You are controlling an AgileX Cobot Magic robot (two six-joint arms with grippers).
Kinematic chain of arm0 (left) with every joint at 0, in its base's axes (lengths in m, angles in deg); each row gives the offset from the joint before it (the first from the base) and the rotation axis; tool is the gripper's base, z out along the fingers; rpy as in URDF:
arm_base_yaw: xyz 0 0 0.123 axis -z
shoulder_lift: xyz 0 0 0 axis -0.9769 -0.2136 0
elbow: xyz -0.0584 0.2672 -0.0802 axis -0.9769 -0.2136 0
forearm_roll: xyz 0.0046 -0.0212 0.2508 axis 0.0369 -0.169 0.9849
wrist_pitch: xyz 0 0 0 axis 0.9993 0.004 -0.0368
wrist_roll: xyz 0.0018 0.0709 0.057 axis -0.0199 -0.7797 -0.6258
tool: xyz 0 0 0 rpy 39.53 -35.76 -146.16
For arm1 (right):
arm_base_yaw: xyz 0 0 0.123 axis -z
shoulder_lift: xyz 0 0 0 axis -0.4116 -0.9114 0
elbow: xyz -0.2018 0.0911 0.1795 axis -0.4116 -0.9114 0
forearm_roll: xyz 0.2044 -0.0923 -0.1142 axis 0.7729 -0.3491 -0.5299
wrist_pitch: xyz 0 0 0 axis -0.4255 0.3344 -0.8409
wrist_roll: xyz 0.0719 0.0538 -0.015 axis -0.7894 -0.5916 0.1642
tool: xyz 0 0 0 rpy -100.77 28.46 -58.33
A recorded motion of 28 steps. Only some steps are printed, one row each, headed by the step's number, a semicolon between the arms.
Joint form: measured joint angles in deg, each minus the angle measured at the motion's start. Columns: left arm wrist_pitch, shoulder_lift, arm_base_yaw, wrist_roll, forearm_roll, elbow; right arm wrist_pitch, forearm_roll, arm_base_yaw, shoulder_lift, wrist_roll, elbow.
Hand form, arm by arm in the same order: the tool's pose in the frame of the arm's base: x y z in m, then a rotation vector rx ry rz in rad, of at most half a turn. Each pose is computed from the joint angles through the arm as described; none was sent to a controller.
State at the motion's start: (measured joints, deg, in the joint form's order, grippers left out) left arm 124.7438 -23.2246 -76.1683 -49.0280 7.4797 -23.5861; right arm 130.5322 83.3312 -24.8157 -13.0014 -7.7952 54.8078
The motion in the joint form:
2: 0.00 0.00 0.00 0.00 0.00 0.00; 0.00 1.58 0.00 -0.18 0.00 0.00
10: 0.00 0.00 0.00 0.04 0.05 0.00; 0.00 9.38 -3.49 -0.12 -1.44 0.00
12: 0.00 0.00 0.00 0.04 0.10 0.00; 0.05 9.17 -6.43 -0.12 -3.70 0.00
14: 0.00 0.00 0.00 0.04 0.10 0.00; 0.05 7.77 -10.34 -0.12 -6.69 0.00
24: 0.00 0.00 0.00 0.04 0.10 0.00; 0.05 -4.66 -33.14 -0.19 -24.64 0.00
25: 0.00 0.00 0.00 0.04 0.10 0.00; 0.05 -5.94 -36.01 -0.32 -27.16 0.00
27: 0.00 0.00 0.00 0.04 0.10 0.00; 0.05 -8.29 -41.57 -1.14 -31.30 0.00
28: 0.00 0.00 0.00 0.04 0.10 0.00; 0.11 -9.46 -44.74 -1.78 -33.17 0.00
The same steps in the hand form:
2: -0.0073 -0.0067 0.2669 0.1226 2.0981 -0.0661; 0.1139 0.0045 0.3328 0.1117 2.6219 0.0902
10: -0.0073 -0.0066 0.2669 0.1218 2.0982 -0.0655; 0.1121 0.0230 0.3342 0.0815 2.6243 0.3041
12: -0.0073 -0.0065 0.2669 0.1217 2.0982 -0.0644; 0.1108 0.0284 0.3341 0.0656 2.6329 0.3302
14: -0.0073 -0.0065 0.2669 0.1217 2.0982 -0.0644; 0.1090 0.0338 0.3338 0.0416 2.6429 0.3378
24: -0.0073 -0.0065 0.2669 0.1217 2.0982 -0.0644; 0.0980 0.0583 0.3329 -0.0974 2.6489 0.2905
25: -0.0073 -0.0065 0.2669 0.1217 2.0982 -0.0644; 0.0964 0.0618 0.3328 -0.1084 2.6481 0.2935
27: -0.0073 -0.0065 0.2669 0.1217 2.0982 -0.0644; 0.0945 0.0703 0.3315 -0.1479 2.6517 0.2917
28: -0.0073 -0.0065 0.2669 0.1217 2.0982 -0.0644; 0.0933 0.0757 0.3304 -0.1822 2.6556 0.2881

